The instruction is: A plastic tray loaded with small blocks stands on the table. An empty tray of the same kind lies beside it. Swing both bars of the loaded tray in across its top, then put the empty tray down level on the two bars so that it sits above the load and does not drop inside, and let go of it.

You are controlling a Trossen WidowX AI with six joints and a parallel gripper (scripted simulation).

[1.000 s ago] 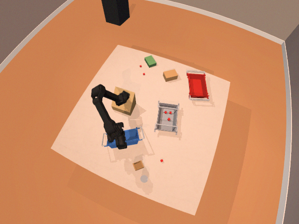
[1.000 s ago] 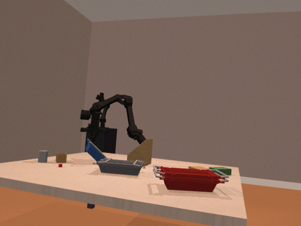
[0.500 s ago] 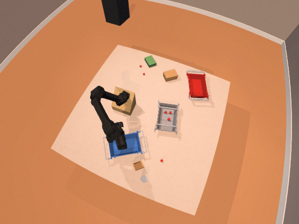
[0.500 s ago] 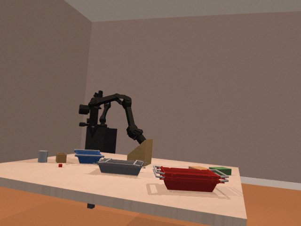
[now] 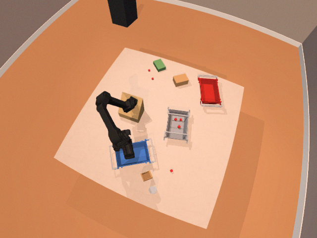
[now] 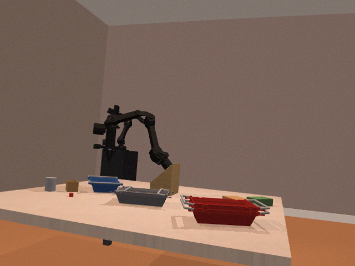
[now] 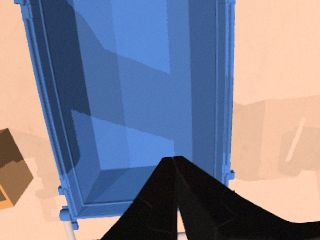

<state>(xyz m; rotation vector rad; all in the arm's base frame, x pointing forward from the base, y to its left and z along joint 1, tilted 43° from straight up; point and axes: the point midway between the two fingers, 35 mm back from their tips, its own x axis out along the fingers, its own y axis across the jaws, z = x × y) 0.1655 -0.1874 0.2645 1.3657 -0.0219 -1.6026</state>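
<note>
Now: the blue tray 120 mm below my gripper tip, 10 mm to the right of it and 10 mm ahead of it. Also, from my gripper tip: grey cylinder (270 mm ahead, 170 mm to the right, 130 mm below); then brown box (180 mm ahead, 150 mm below, 100 mm to the right); then red cube (320 mm ahead, 160 mm below, 20 mm to the left).
</note>
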